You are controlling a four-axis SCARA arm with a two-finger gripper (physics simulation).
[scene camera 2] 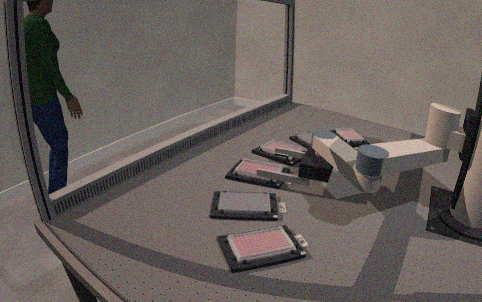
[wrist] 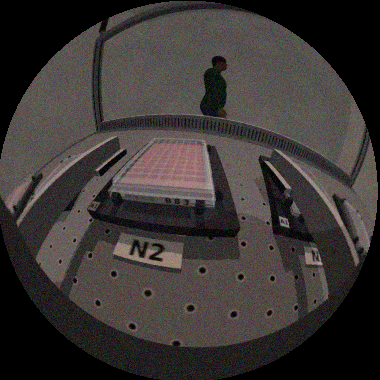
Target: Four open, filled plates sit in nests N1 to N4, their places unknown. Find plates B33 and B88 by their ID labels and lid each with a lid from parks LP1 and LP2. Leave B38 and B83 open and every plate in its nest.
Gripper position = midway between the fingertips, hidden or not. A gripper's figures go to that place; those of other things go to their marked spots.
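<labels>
The marked spots on a nest N1 (scene camera 2: 235, 267) and a grey lid (scene camera 2: 256, 203) are 25 cm apart. The nest N1 is 67 cm from the lens, while a pink-filled plate (scene camera 2: 260, 244) is 71 cm from the lens. A park LP1 (scene camera 2: 214, 214) sits 82 cm from the lens, and the grey lid is 86 cm from the lens. The gripper (scene camera 2: 267, 160) is 103 cm from the lens; the nest N1 is nearer to the lens than the gripper.
</labels>
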